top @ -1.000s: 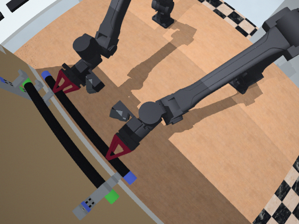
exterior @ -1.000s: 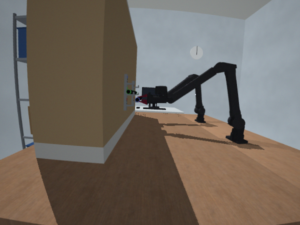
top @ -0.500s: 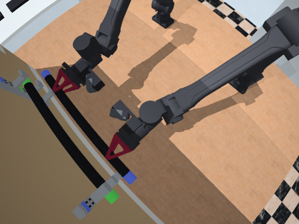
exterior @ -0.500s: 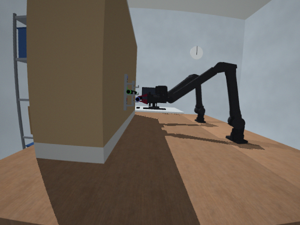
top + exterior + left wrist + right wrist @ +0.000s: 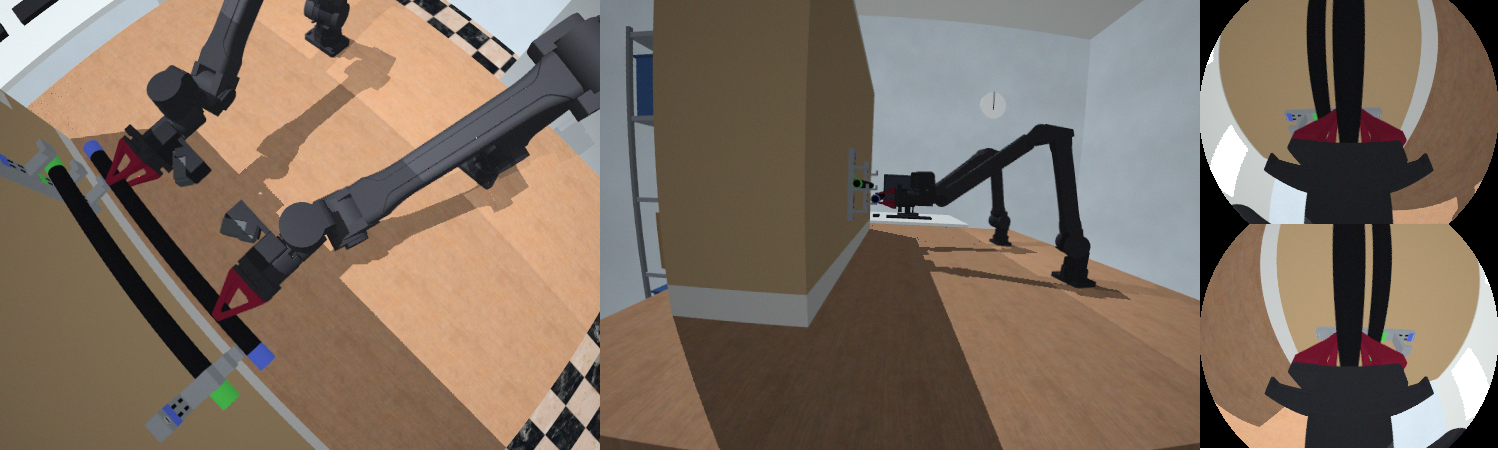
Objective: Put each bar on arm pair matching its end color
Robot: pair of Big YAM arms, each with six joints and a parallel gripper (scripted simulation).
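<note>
Right now the blue-ended bar is 150 mm to the left of my right hand. Also, from my right hand: brown wall (250 mm ahead, 210 mm above, 170 mm to the left); then green-ended bar (150 mm to the left, 60 mm ahead, 50 mm above).
</note>
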